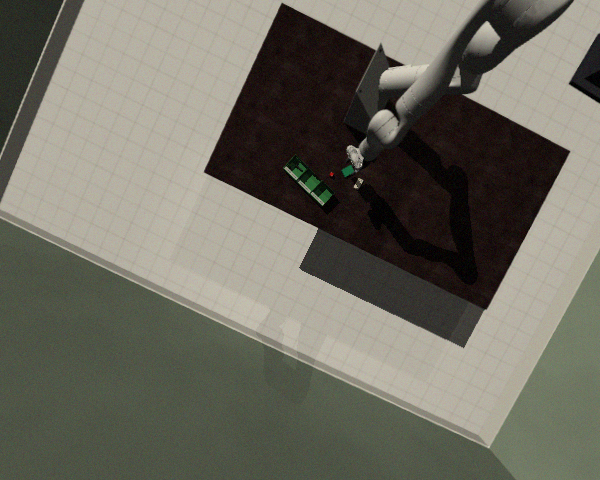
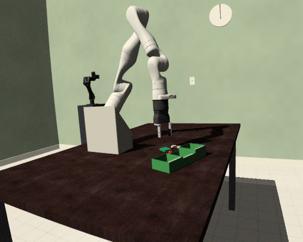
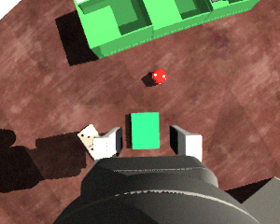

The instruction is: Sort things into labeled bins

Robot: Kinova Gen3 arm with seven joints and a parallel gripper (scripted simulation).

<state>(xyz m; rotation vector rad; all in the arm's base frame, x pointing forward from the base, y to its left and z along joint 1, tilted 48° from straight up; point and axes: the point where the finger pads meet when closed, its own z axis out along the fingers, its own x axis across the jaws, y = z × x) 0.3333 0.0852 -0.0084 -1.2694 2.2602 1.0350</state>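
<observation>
Right now the teal block is 80 mm below my hand. From my hand the other things lie so: white dotted tile: 30 mm ahead, 70 mm to the left, 80 mm below; then three-compartment green bin row: 130 mm ahead, 130 mm to the right, 70 mm below; then red die: 50 mm ahead, 60 mm to the right, 80 mm below.
</observation>
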